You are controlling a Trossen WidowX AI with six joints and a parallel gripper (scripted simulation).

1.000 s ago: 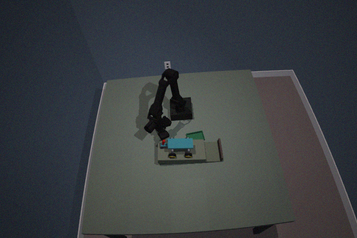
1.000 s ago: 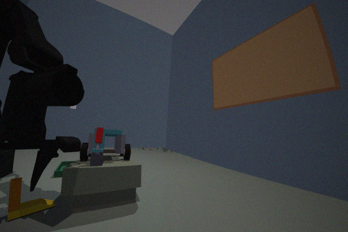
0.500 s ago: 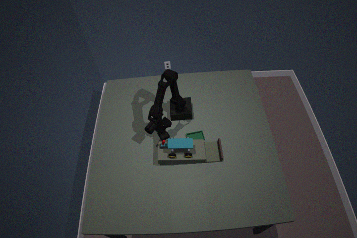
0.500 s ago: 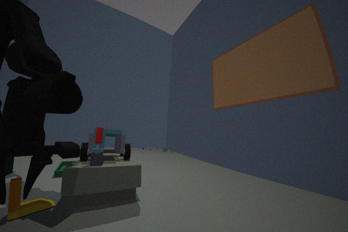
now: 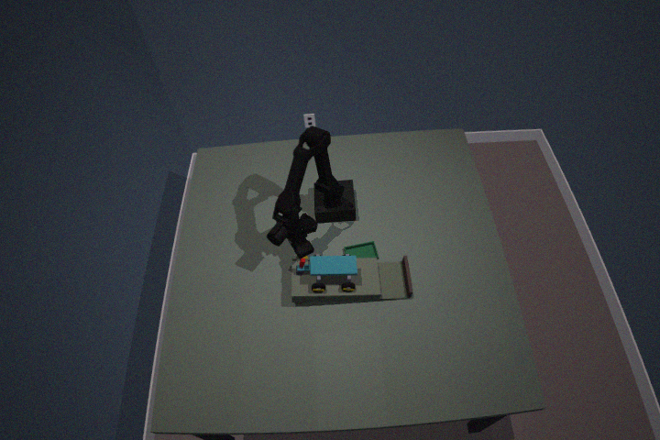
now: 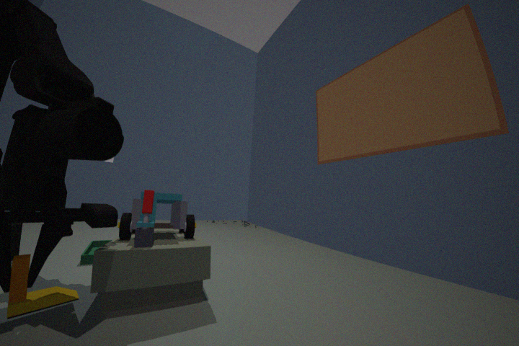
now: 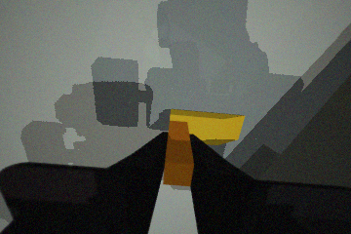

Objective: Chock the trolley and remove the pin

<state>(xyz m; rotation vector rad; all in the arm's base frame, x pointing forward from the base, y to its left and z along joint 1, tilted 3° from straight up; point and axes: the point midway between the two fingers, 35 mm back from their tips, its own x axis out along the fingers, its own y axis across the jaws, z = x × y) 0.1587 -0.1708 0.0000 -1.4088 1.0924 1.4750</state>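
My gripper tip is 140 mm short of the red-headed stop pin and 90 mm below it. From my gripper tip the other things lie so: blue trolley: 170 mm ahead, 100 mm to the left, 70 mm above; then grey ramp: 170 mm ahead, 110 mm to the left, 10 mm above; then yellow chock: 20 mm ahead, 10 mm to the left, 10 mm below.
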